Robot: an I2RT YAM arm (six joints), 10 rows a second.
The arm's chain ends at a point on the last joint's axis. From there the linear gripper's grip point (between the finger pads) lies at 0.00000 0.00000 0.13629 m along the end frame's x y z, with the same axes.
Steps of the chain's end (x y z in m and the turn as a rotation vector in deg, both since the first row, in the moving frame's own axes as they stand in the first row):
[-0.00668 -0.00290 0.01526 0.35 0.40 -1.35]
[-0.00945 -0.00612 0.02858 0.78 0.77 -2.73]
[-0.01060 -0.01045 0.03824 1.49 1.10 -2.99]
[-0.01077 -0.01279 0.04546 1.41 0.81 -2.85]
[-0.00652 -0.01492 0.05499 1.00 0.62 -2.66]
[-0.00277 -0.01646 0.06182 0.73 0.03 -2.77]
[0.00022 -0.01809 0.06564 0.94 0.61 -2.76]
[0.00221 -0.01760 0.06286 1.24 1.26 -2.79]
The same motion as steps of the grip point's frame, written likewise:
[-0.00574 -0.00374 0.01525 0.35 0.40 -1.35]
[-0.00766 -0.00802 0.02856 0.78 0.77 -2.73]
[-0.00808 -0.01406 0.03817 1.49 1.10 -2.99]
[-0.00893 -0.01619 0.04541 1.41 0.81 -2.85]
[-0.00510 -0.01733 0.05496 1.00 0.62 -2.66]
[-0.00274 -0.01820 0.06181 0.73 0.03 -2.77]
[0.00162 -0.02036 0.06561 0.94 0.61 -2.76]
[0.00513 -0.02062 0.06280 1.24 1.26 -2.79]

